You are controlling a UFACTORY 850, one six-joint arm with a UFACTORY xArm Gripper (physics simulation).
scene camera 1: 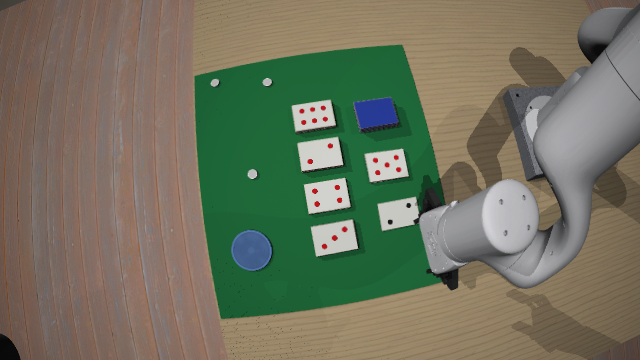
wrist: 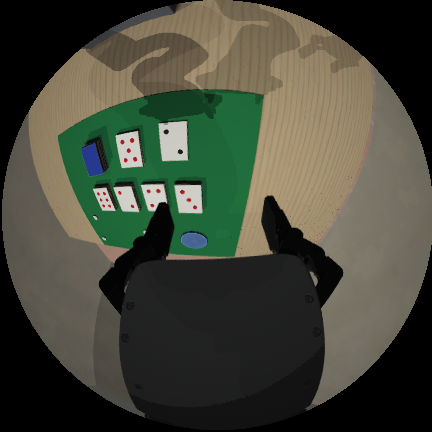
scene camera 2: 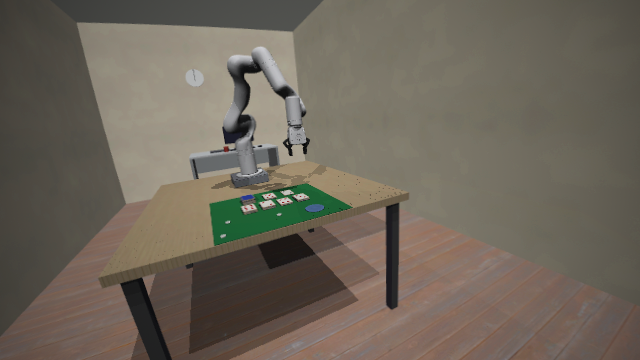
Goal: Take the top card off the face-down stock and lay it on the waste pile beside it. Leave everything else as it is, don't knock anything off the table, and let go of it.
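The face-down stock (scene camera 1: 376, 114) (scene camera 2: 248, 198) (wrist: 93, 160) is a thick blue-topped stack on the green mat. Beside it lies a lower face-up pile with a five-dot red card (scene camera 1: 386, 165) (scene camera 2: 269, 196) (wrist: 129, 149) on top. A white card with two black dots (scene camera 1: 397, 214) (scene camera 2: 287, 192) (wrist: 173, 141) lies past that pile, partly hidden by the gripper in the first scene view. My gripper (scene camera 1: 440, 241) (scene camera 2: 298, 153) (wrist: 216, 210) is open and empty, high above the table and well away from the stock.
Four face-up piles form another row, topped by six (scene camera 1: 313, 116), two (scene camera 1: 320, 154), four (scene camera 1: 327, 196) and three red dots (scene camera 1: 334, 238). The green mat (scene camera 1: 240, 130) (scene camera 2: 250, 227) (wrist: 215, 165) also holds a blue disc (scene camera 1: 251, 250) (scene camera 2: 315, 208) (wrist: 194, 240) and three small white discs.
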